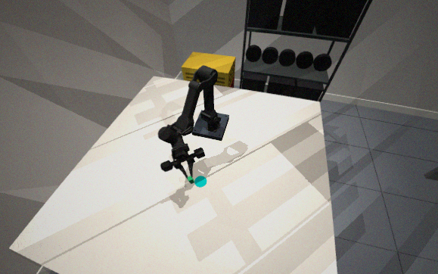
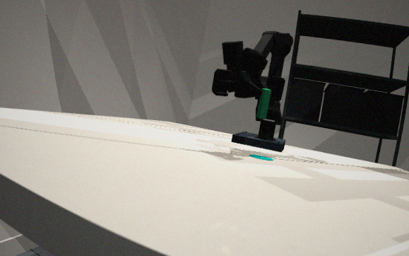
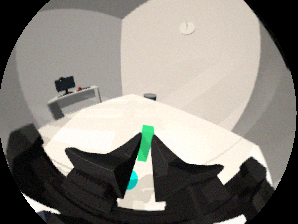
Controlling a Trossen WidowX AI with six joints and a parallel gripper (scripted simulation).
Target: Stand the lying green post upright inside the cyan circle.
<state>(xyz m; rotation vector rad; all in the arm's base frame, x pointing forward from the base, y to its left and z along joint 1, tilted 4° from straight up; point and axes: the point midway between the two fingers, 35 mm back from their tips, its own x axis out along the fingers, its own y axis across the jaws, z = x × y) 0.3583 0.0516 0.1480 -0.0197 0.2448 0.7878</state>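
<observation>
The cyan circle is 15 cm below my gripper tip and 6 cm behind it. Round my gripper tip: green post 2 cm below.
</observation>
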